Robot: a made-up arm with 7 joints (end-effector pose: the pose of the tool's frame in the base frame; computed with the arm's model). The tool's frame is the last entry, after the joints. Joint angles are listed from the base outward.
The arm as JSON. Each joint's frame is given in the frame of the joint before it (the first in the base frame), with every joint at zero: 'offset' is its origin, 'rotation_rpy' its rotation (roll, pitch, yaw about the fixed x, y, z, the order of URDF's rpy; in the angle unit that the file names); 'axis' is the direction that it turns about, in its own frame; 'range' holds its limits. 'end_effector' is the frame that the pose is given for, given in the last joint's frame.
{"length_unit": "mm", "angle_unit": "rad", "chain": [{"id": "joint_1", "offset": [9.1, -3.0, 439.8], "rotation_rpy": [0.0, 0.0, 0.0], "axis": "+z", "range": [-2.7, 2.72]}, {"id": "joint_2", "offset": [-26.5, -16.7, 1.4], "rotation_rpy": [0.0, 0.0, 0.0], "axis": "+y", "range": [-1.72, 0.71]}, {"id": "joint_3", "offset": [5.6, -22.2, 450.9], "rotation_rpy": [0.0, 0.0, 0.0], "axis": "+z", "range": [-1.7, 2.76]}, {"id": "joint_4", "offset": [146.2, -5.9, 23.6], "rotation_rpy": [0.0, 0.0, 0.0], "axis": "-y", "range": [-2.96, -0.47]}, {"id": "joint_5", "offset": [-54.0, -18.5, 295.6], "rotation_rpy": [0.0, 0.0, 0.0], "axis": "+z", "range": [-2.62, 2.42]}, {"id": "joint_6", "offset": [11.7, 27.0, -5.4], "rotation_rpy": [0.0, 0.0, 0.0], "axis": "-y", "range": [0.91, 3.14]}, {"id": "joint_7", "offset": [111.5, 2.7, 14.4], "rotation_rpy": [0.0, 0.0, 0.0], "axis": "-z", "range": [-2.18, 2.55]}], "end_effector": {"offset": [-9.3, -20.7, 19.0], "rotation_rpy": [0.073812, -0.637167, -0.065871]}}
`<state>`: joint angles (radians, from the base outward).
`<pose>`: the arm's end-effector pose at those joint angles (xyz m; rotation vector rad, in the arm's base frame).
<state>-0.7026 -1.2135 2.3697 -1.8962 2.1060 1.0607 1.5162</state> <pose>-0.1993 0.6386 0.2513 -1.0024 0.6520 -0.4406</pose>
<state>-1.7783 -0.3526 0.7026 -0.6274 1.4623 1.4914 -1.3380</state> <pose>0.1699 0.0203 1.3444 0.0587 -1.7682 1.3712</pose>
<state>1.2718 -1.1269 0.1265 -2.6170 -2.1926 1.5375 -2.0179</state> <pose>0.0372 0.0227 0.8362 -2.0241 0.7927 1.8914</pose>
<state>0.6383 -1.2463 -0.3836 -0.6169 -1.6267 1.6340 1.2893</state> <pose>-0.4316 -0.5395 1.0059 0.1508 1.5761 2.3825</pose>
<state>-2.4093 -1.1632 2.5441 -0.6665 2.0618 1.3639 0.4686</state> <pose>0.7819 0.4545 0.5355 1.1773 0.3577 -0.4746</pose>
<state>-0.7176 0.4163 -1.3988 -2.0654 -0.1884 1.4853 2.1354</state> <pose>-0.1834 -0.5586 0.7032 1.3368 -1.0992 1.5732</pose>
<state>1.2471 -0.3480 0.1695 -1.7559 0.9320 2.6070 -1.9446</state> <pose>0.1483 0.2304 1.1431 -1.4274 1.6957 -1.9802</pose>
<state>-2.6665 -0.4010 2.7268 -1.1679 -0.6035 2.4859 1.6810</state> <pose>0.6201 0.2303 0.9261 -0.0285 -1.7766 -1.1957</pose>
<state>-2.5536 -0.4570 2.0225 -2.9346 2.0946 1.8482 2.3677</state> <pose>0.2535 -0.1625 0.5281 0.2206 -1.4745 1.4563</pose>
